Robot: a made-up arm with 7 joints. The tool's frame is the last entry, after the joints. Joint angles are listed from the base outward. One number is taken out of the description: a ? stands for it. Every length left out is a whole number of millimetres.
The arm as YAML. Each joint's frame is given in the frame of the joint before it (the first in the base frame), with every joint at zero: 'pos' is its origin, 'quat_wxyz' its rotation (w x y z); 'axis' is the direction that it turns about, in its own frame. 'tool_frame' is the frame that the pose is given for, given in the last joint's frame.
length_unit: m
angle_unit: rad
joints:
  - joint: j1
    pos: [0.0, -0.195, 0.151]
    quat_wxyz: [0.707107, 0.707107, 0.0, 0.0]
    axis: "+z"
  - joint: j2
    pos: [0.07, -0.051, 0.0]
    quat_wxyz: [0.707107, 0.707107, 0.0, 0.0]
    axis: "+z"
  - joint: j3
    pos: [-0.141, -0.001, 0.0]
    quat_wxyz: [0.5, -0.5, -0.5, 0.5]
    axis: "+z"
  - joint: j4
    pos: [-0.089, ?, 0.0]
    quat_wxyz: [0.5, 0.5, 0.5, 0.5]
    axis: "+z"
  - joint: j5
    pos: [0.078, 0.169, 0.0]
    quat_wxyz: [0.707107, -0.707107, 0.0, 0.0]
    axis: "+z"
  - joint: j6
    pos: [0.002, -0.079, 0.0]
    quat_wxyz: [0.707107, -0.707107, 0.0, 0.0]
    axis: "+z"
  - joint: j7
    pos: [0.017, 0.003, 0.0]
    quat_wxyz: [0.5, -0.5, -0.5, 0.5]
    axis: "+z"
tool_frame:
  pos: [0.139, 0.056, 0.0]
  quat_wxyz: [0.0, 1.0, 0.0, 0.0]
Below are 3 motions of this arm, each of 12 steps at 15 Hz.
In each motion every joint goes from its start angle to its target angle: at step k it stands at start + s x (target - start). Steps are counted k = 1, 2, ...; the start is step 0. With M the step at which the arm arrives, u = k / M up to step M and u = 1 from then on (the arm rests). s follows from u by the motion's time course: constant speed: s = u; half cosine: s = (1 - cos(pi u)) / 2; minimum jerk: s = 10 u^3 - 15 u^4 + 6 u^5.
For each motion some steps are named. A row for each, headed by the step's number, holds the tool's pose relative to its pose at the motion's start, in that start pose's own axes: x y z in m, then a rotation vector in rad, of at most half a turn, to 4 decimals.
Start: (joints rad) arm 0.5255 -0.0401 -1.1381 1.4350 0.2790 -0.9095 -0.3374
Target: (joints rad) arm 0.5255 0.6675 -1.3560 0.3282 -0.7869 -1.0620 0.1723
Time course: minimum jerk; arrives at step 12
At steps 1, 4, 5, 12:
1: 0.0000 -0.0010 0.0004 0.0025 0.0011 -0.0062
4: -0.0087 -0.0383 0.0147 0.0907 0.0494 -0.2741
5: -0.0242 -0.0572 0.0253 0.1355 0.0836 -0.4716
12: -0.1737 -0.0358 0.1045 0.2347 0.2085 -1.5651

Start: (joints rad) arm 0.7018 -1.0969 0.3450 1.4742 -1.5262 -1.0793 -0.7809
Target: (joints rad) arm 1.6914 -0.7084 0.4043 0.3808 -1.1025 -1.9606 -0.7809
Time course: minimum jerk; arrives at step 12
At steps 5, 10, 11, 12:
5: 0.0197 0.1010 -0.0166 -0.2621 0.2307 0.3144
10: -0.1078 0.3244 -0.0315 -0.5417 0.2240 1.2645
11: -0.1207 0.3329 -0.0298 -0.5471 0.2087 1.3160
12: -0.1229 0.3343 -0.0295 -0.5479 0.2060 1.3246

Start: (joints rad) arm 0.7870 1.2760 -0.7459 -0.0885 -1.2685 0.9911 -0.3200
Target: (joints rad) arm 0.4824 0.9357 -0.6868 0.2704 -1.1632 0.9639 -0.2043
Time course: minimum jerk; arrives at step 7
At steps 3, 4, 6, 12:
3: -0.0005 -0.0195 0.0143 -0.1053 0.0789 -0.1607
4: -0.0012 -0.0317 0.0269 -0.1756 0.1378 -0.2690
6: -0.0017 -0.0453 0.0460 -0.2601 0.2165 -0.4006
12: -0.0017 -0.0462 0.0473 -0.2655 0.2219 -0.4090

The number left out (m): 0.231
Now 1 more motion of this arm.
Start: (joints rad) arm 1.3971 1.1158 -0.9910 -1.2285 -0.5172 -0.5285 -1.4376
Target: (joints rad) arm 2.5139 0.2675 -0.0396 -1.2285 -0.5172 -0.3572 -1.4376
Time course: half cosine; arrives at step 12
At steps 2, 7, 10, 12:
2: 0.0058 -0.0014 0.0016 0.0394 0.0514 0.0342
7: -0.0245 0.0586 -0.0445 0.0991 0.5208 0.4650
10: -0.1260 0.0929 -0.1022 -0.0958 0.7196 0.7525
12: -0.1548 0.0935 -0.1179 -0.1599 0.7503 0.8153

